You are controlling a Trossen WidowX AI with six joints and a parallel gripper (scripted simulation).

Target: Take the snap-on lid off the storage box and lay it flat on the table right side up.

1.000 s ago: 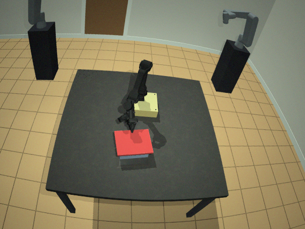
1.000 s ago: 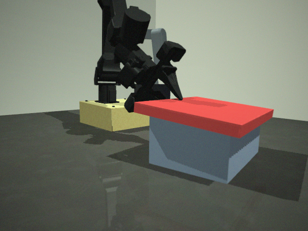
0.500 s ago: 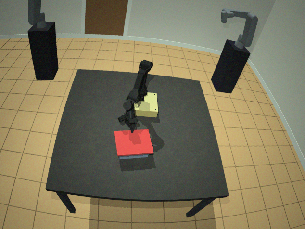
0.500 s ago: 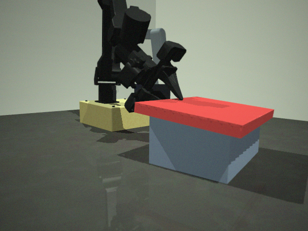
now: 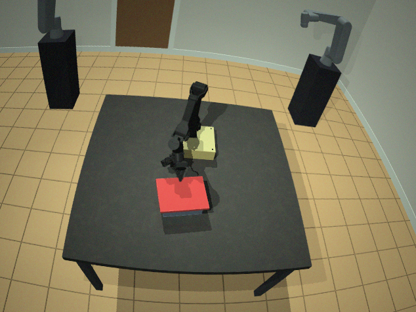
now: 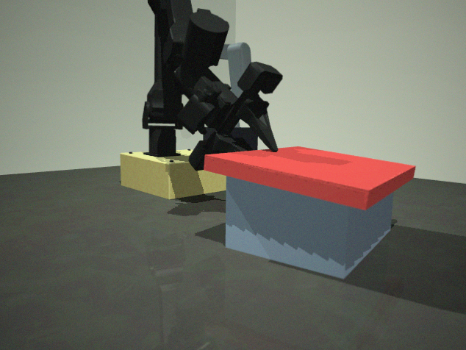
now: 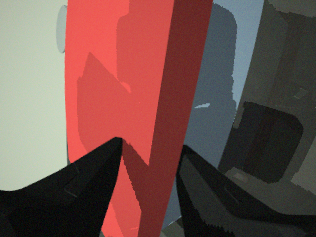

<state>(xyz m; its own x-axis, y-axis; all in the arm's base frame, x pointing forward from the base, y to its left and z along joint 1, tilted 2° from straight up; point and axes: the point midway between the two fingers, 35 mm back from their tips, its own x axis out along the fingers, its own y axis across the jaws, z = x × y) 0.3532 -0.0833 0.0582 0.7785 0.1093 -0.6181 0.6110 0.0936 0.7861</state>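
My gripper tip is now 8 cm short of the lid and 1 cm to the right of it. The rest, counted from my gripper tip: storage box (7 cm ahead, 5 cm below, 1 cm to the left).
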